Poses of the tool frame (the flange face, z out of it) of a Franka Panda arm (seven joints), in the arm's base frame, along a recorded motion.
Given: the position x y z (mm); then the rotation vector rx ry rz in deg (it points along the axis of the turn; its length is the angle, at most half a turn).
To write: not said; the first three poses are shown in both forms.
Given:
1: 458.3, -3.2, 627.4, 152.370, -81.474, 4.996
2: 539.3, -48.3, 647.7, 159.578, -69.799, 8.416
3: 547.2, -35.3, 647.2, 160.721, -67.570, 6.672
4: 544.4, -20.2, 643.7, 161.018, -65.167, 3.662
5: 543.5, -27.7, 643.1, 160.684, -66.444, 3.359
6: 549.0, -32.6, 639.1, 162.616, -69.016, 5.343
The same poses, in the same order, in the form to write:
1: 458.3, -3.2, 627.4, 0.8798, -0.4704, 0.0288, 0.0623
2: 539.3, -48.3, 647.7, 0.9140, -0.3998, 0.0482, 0.0490
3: 547.2, -35.3, 647.2, 0.9201, -0.3868, 0.0382, 0.0482
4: 544.4, -20.2, 643.7, 0.9254, -0.3745, 0.0210, 0.0546
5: 543.5, -27.7, 643.1, 0.9226, -0.3815, 0.0193, 0.0531
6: 549.0, -32.6, 639.1, 0.9197, -0.3903, 0.0302, 0.0285
